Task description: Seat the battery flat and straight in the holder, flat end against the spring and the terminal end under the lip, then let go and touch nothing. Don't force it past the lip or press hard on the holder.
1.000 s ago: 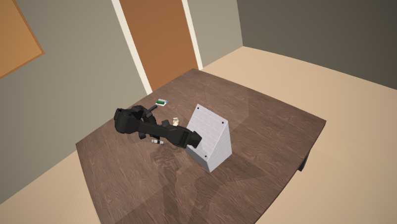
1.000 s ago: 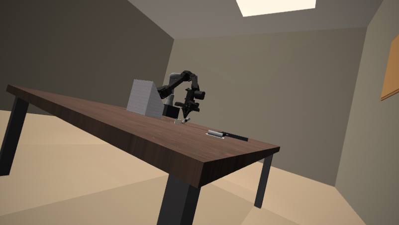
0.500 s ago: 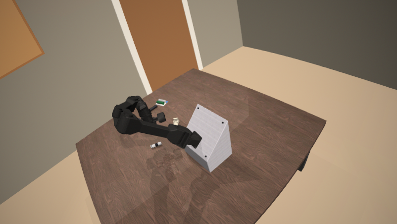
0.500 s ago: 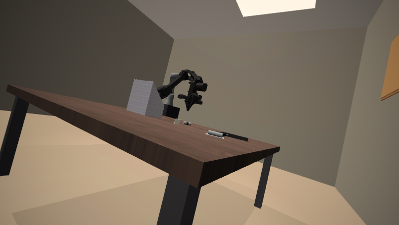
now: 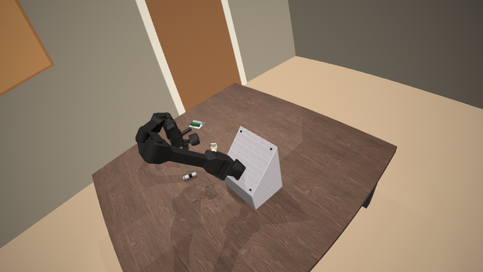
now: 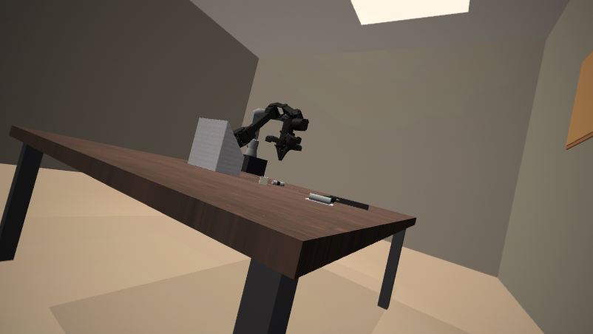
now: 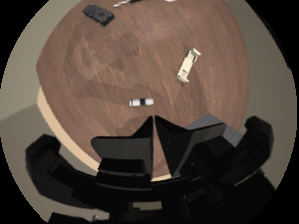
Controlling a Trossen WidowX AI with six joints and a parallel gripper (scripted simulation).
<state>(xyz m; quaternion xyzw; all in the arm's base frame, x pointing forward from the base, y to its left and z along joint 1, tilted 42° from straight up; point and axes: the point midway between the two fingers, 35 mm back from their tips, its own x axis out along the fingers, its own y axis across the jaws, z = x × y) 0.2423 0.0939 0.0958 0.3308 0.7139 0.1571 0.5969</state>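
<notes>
Right now my gripper tip is 20 mm to the right of the cylindrical battery and 110 mm above it. Also, from my gripper tip: black-handled screwdriver: 370 mm ahead, 80 mm to the right, 110 mm below.
</notes>
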